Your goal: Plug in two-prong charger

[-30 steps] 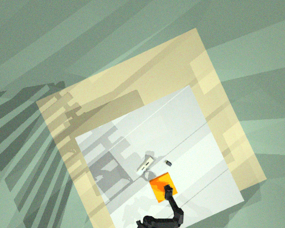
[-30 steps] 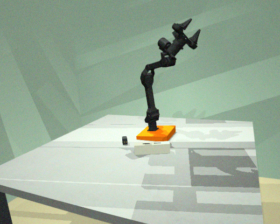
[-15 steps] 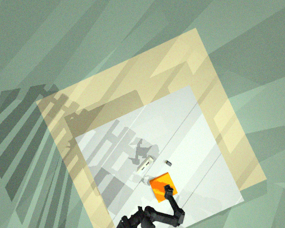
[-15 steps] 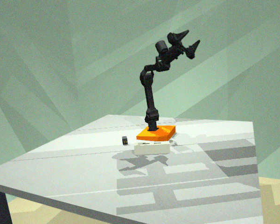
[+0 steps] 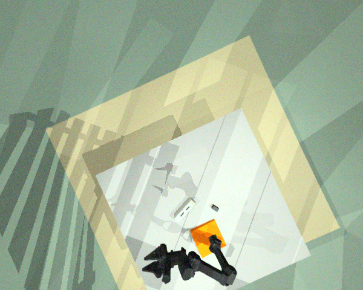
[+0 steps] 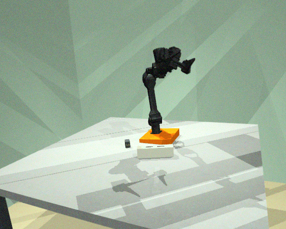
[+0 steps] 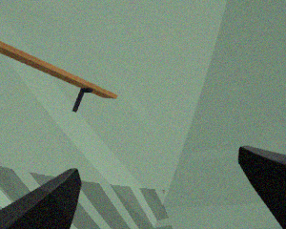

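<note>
Now: the black two-prong charger 8 cm behind my gripper tip, 43 cm to the right of it and 52 cm below it.
</note>
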